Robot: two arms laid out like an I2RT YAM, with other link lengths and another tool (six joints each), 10 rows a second.
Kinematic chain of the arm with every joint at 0, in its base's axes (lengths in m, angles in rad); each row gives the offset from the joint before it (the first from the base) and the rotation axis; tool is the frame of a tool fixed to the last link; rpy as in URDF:
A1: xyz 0 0 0.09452 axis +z
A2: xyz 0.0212 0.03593 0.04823 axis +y
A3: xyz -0.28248 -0.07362 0 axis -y
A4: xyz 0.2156 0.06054 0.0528 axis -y
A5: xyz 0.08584 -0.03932 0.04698 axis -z
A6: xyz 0.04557 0 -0.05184 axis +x
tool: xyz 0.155 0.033 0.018 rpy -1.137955 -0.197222 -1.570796
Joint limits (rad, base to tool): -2.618..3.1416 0..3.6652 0..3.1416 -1.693..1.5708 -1.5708..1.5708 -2.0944..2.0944
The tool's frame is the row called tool.
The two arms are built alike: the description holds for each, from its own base.
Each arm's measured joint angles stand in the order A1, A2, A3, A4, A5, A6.
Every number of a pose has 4 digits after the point.
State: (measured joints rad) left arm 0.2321 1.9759 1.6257 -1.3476 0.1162 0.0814; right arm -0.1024 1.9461 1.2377 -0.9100 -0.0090 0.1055
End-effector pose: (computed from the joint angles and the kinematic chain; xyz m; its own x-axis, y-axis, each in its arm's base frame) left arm 0.3253 0.0681 0.0896 0.3527 -0.9304 0.0996 -0.8852 -0.3663 -0.2870; right arm 0.3257 -0.0171 0.0188 -0.0112 -0.9998 -0.0133 -0.9262 0.0154 -0.3767
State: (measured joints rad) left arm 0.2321 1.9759 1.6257 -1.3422 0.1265 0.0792; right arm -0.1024 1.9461 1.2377 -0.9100 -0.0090 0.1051
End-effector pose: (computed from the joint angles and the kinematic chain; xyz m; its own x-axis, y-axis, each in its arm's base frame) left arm 0.3272 0.0665 0.0894 0.3551 -0.9283 0.1101 -0.8818 -0.3718 -0.2903; right arm 0.3256 -0.0171 0.0188 -0.0108 -0.9999 -0.0133 -0.9262 0.0150 -0.3767
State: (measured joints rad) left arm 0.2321 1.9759 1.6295 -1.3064 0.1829 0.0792; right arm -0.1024 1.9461 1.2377 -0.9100 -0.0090 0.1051
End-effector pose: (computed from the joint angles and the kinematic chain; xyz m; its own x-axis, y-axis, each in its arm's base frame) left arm 0.3410 0.0580 0.0897 0.3532 -0.9199 0.1704 -0.8639 -0.3906 -0.3179; right arm 0.3256 -0.0171 0.0188 -0.0108 -0.9999 -0.0133 -0.9262 0.0150 -0.3767
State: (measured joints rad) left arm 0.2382 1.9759 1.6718 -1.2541 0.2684 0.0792; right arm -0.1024 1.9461 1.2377 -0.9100 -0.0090 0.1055
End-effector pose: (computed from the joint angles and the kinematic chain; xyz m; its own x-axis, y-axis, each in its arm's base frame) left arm 0.3721 0.0499 0.1008 0.3371 -0.9035 0.2648 -0.8208 -0.4198 -0.3874; right arm 0.3257 -0.0171 0.0188 -0.0112 -0.9998 -0.0133 -0.9262 0.0154 -0.3767
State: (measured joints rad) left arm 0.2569 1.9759 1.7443 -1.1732 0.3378 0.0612; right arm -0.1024 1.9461 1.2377 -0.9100 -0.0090 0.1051
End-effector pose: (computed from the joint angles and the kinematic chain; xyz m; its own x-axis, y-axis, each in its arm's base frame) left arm 0.4164 0.0547 0.1251 0.3144 -0.8839 0.3462 -0.7364 -0.4573 -0.4987; right arm 0.3256 -0.0171 0.0188 -0.0108 -0.9999 -0.0133 -0.9262 0.0150 -0.3767
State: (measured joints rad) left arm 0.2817 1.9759 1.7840 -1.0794 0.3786 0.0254; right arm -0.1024 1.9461 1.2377 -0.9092 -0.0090 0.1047
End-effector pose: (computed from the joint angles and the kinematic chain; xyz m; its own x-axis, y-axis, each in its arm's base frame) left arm 0.4504 0.0675 0.1456 0.3082 -0.8639 0.3984 -0.6435 -0.4978 -0.5815; right arm 0.3259 -0.0171 0.0188 -0.0104 -0.9999 -0.0133 -0.9259 0.0146 -0.3774
